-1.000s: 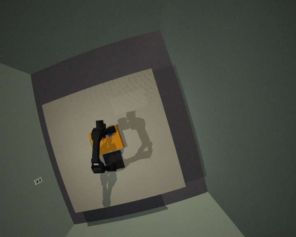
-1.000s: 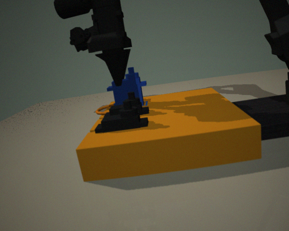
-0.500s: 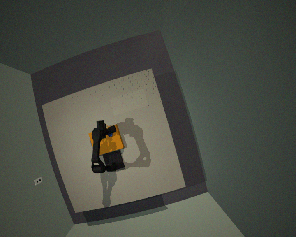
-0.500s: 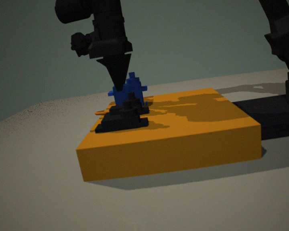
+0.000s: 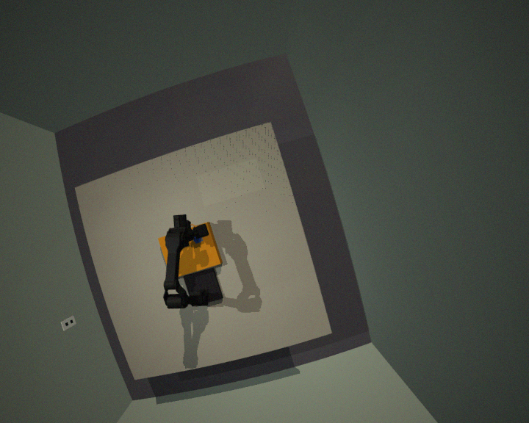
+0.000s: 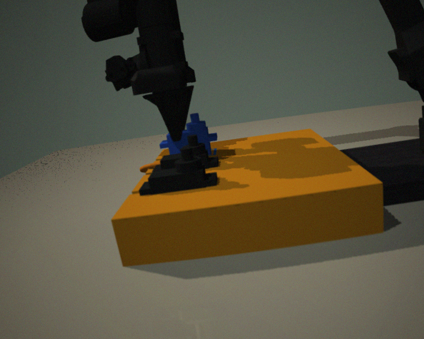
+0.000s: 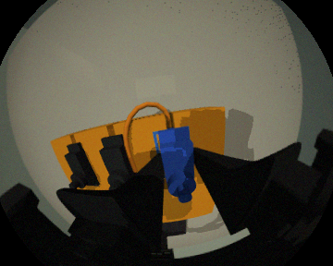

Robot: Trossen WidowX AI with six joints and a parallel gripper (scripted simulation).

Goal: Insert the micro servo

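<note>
The orange deck lies 130 mm behind my gripper tip, 60 mm to the left of it and 50 mm below it.
</note>
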